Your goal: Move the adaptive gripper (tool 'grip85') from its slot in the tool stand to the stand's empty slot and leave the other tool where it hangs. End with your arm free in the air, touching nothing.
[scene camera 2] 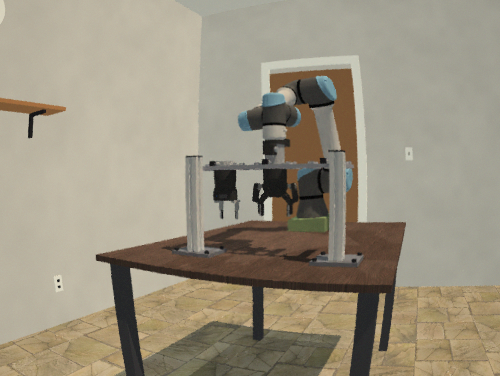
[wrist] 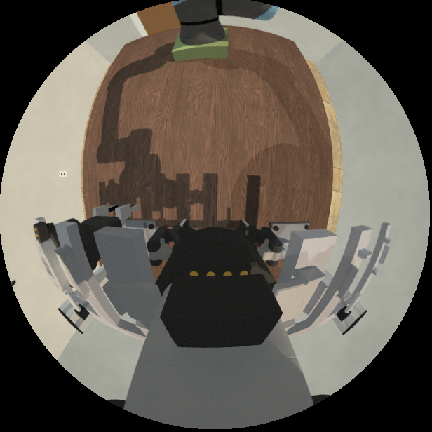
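Seen in the pictures: hand, its tool point: (scene camera 2: 274, 159); arm's base, origin of its link: (scene camera 2: 312, 216).
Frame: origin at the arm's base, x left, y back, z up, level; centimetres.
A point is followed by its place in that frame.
The adaptive gripper (scene camera 2: 275, 212) (wrist: 214, 225) is on the arm's wrist, black, fingers down, open and empty. In the scene view its body hangs below the rail at the middle slot; in the wrist view it is between two grey slot prongs. Whether it rests on them is hidden. The tool stand (scene camera 2: 195, 210) @(z 8.2, x -28.7, y -71.2 cm) (wrist: 124, 250) has two pale posts and a grey rail. The other tool, a parallel gripper (scene camera 2: 225, 185) (wrist: 102, 235), hangs in the left slot. The right slot, near the right post, holds no tool.
The stand's right post (scene camera 2: 337, 210) @(z 9.0, x 15.3, y -77.9 cm) rises from the brown table (scene camera 2: 380, 245) @(z -6.3, x 30.5, y -47.8 cm) (wrist: 215, 110). The robot's base stands on a green block (scene camera 2: 307, 224) @(z -2.9, x -1.4, y -9.2 cm) (wrist: 201, 51) at the back. A wall shelf (scene camera 2: 30, 106) is at the left.
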